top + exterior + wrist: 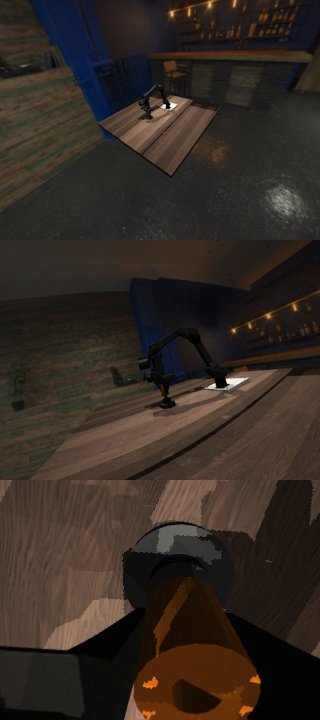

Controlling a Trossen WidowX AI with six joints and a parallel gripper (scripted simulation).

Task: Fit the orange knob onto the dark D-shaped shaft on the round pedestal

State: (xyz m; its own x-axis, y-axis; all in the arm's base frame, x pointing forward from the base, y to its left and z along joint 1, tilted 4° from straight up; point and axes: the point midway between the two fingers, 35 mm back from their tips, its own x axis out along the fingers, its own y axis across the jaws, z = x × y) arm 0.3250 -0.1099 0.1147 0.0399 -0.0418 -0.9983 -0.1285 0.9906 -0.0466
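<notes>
Now: gripper tip 2 cm below the orange knob. The rest, counted from my gripper tip: dark round pedestal 4 cm below.
</notes>
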